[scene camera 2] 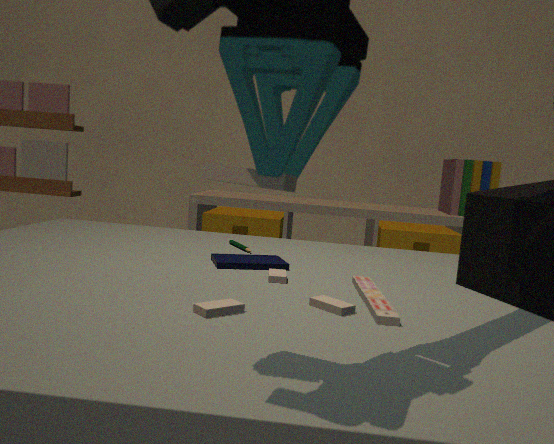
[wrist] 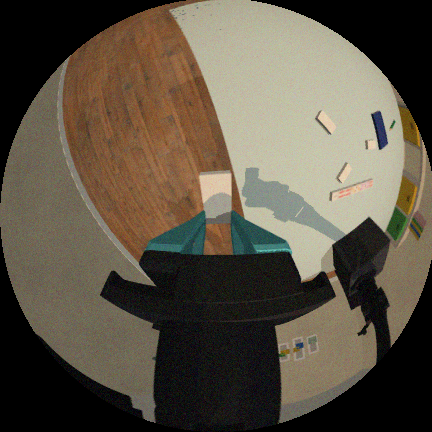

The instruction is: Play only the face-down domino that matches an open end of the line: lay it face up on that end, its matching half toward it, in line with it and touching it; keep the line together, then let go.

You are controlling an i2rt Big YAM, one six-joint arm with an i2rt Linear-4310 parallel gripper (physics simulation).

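Seen in the pictures: gripper, fingertip midpoint: (scene camera 2: 277,177) (wrist: 217,215); arm's base, origin of the base link: (wrist: 362,279).
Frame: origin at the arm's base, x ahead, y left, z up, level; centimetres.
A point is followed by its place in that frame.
My gripper (scene camera 2: 278,174) {x 41.1, y 49.6, z -0.7 cm} (wrist: 217,215) {x 41.1, y 49.6, z -0.7 cm} is shut on a domino (scene camera 2: 270,183) {x 41.4, y 51.0, z -1.0 cm} (wrist: 216,189) {x 44.1, y 49.0, z -0.3 cm}, high above the table near its edge. The domino's blank back faces the wrist camera; its pips do not show. The domino line (scene camera 2: 375,299) {x 31.9, y 13.4, z -16.5 cm} (wrist: 351,190) {x 31.7, y 12.2, z -16.5 cm} lies face up with red, orange and pink pips, its dominoes end to end; exact counts are too blurred to read. Three blank face-down dominoes lie apart: one (scene camera 2: 332,304) {x 37.3, y 18.3, z -16.5 cm} (wrist: 344,172) {x 37.6, y 17.1, z -16.5 cm} beside the line, one (scene camera 2: 219,307) {x 49.9, y 25.1, z -16.5 cm} (wrist: 326,122) {x 50.1, y 23.8, z -16.5 cm} farther off, and one (scene camera 2: 277,275) {x 46.0, y 5.3, z -16.5 cm} (wrist: 370,144) {x 46.1, y 3.9, z -16.5 cm} by the navy slab.
The navy slab (scene camera 2: 250,261) {x 51.7, y -3.1, z -16.5 cm} (wrist: 380,130) {x 51.8, y -4.5, z -16.5 cm} and a green pencil (scene camera 2: 240,246) {x 56.7, y -19.3, z -16.9 cm} (wrist: 392,124) lie beyond the dominoes on the table (scene camera 2: 125,280) {x 65.9, y 14.2, z -17.5 cm} (wrist: 280,90) {x 57.1, y 33.8, z -17.5 cm}. A large black block-shaped object (scene camera 2: 510,250) {x 12.6, y 2.4, z -9.8 cm} (wrist: 361,250) {x 11.7, y 4.4, z -7.5 cm} stands at the right. Shelves with yellow bins are behind. The arm's shadow falls before the line.
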